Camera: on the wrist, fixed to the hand. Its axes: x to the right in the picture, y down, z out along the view.
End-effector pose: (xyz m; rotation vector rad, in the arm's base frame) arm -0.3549 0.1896 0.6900 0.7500 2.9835 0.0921
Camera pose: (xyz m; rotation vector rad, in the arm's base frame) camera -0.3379 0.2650 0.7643 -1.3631 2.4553 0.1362
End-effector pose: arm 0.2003 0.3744 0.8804 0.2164 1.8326 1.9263
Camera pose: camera 0.1377 0.3195 0.9480 -0.7472 1.0147 0.8664
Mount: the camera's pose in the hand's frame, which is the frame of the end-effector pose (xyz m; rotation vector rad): 0.0173 0.0798 -0.0695 -0.1673 -0.2332 -1.4927
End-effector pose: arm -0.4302 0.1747 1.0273 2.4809 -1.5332 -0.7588
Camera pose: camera -0.4548 0.1113 1.1102 -2.6597 -0.5864 1.0279
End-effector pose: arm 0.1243 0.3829 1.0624 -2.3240 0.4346 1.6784
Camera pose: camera 0.1605 0.2820 1.0658 -1.5602 -1.2136 1.0725
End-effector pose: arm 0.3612 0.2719 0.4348 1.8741 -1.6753 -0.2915
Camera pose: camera 0.3356 0.2735 0.5389 2.6277 -0.0094 -1.1782
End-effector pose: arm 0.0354 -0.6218 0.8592 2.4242 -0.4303 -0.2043
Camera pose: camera 0.0489 -0.6455 0.9629 2.0530 1.3112 -1.0674
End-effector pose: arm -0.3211 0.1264 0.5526 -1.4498 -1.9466 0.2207
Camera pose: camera -0.2188 0.1529 0.5709 0.2403 -2.7153 -0.4777
